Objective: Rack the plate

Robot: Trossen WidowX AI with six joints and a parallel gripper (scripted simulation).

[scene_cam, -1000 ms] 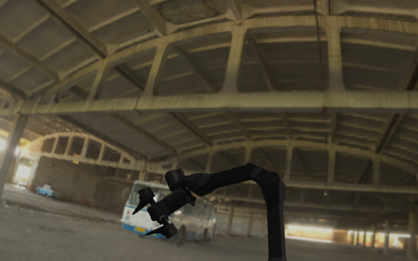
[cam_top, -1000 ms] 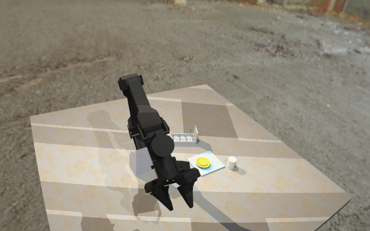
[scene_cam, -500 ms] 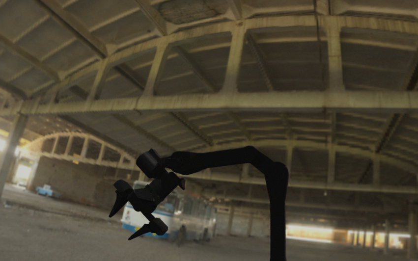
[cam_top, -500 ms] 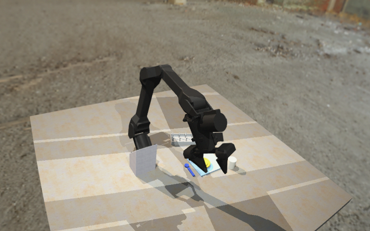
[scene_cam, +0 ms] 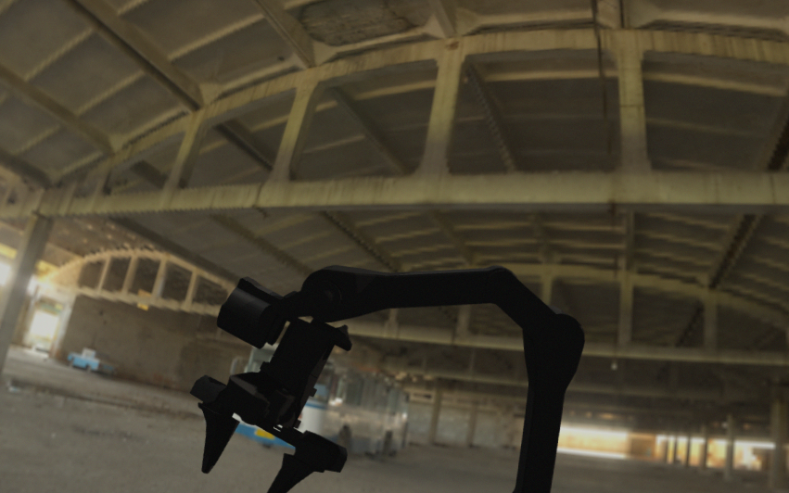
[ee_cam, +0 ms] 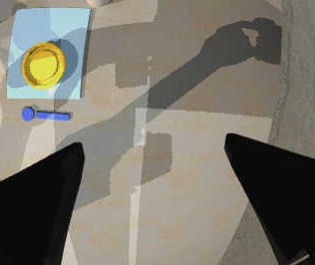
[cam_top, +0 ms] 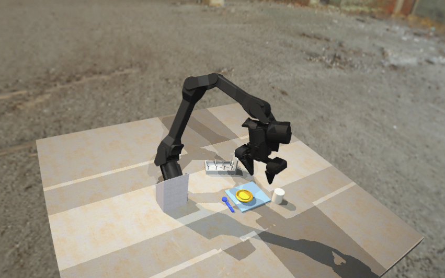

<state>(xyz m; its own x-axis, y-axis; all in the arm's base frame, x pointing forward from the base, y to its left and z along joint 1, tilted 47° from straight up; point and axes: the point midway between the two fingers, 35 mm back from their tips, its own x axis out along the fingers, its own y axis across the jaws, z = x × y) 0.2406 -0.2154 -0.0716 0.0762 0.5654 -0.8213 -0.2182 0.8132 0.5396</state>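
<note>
The yellow plate is 200 mm below my gripper tip, 120 mm to the left of it and 50 mm ahead of it. Also, from my gripper tip: light blue mat (220 mm below, 120 mm to the left, 70 mm ahead); white cup (190 mm below, 180 mm ahead, 60 mm to the left); blue spoon (220 mm below, 120 mm to the left, 30 mm behind).
</note>
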